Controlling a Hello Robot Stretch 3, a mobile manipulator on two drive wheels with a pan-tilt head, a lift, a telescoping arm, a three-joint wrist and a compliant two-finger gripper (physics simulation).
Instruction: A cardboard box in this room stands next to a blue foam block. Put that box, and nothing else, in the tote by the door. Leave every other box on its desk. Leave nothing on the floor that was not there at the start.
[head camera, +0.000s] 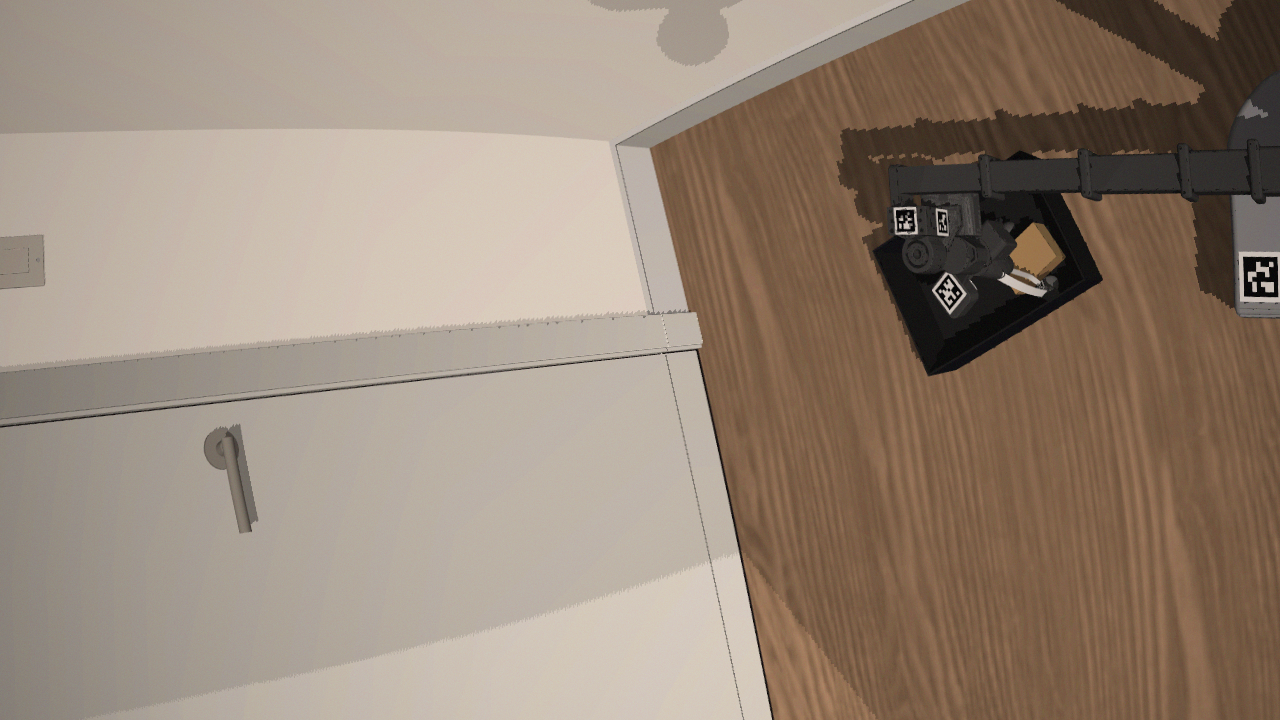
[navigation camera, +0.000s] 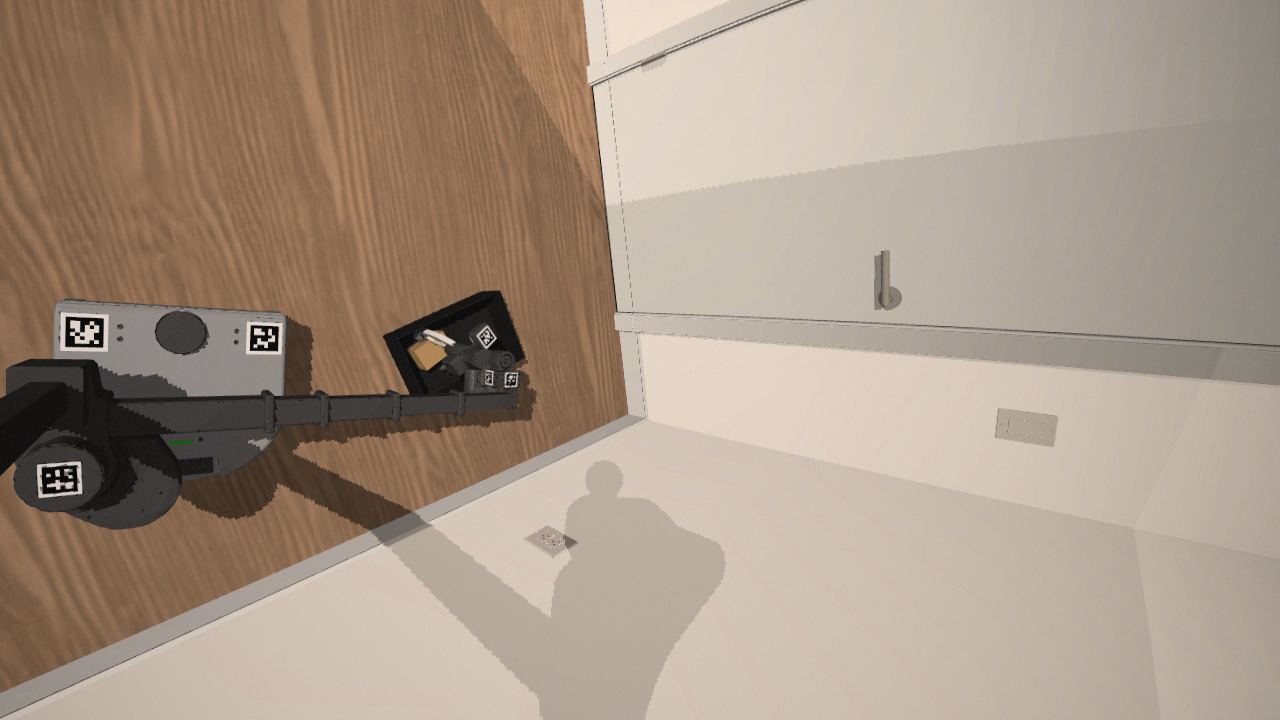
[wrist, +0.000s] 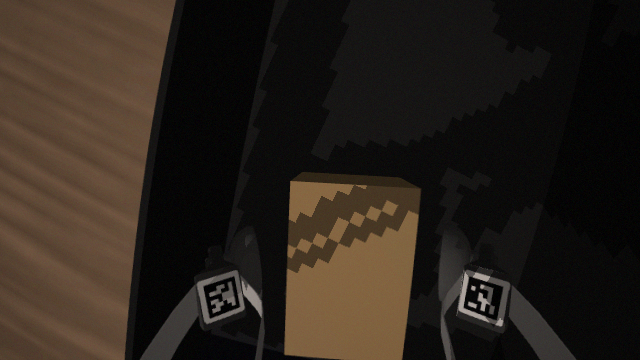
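Pixels of known places: gripper, between the fingertips: (head camera: 1030, 259) (navigation camera: 430, 349) (wrist: 347, 251); robot's base, origin of its link: (navigation camera: 181, 330).
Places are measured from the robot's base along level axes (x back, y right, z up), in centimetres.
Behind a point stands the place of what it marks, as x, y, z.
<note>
A tan cardboard box (head camera: 1041, 248) @[3.7, 49.2, 5.3] (navigation camera: 426, 354) @[3.4, 49.9, 5.3] (wrist: 350, 295) @[3.0, 51.5, 5.3] is inside the black tote (head camera: 1011, 329) @[-7.6, 54.1, 7.1] (navigation camera: 404, 354) @[3.1, 42.6, 10.0] (wrist: 192, 150) @[-6.5, 52.6, 7.4], which stands on the floor by the door. My gripper (head camera: 1030, 257) @[2.2, 52.3, 2.2] (navigation camera: 434, 348) @[2.2, 52.3, 2.2] (wrist: 347, 251) @[2.2, 52.3, 2.2] is open and reaches down into the tote. Its fingers stand on either side of the box, with a gap on each side in the wrist view. The box's underside and its lower end are hidden, so I cannot see fully what it rests on. The blue foam block does not show.
The door (head camera: 447, 519) @[-32.1, 114.7, 58.5] (navigation camera: 787, 241) @[-32.4, 114.6, 66.8] and a wall corner are close beyond the tote. My extended arm (head camera: 1136, 172) @[10.4, 25.1, 37.6] (navigation camera: 358, 407) @[10.1, 24.7, 37.7] crosses over the tote's edge. My base (head camera: 1255, 223) @[6.5, 13.5, 16.0] (navigation camera: 143, 358) @[4.2, -5.3, 16.0] stands on the wooden floor beside the tote.
</note>
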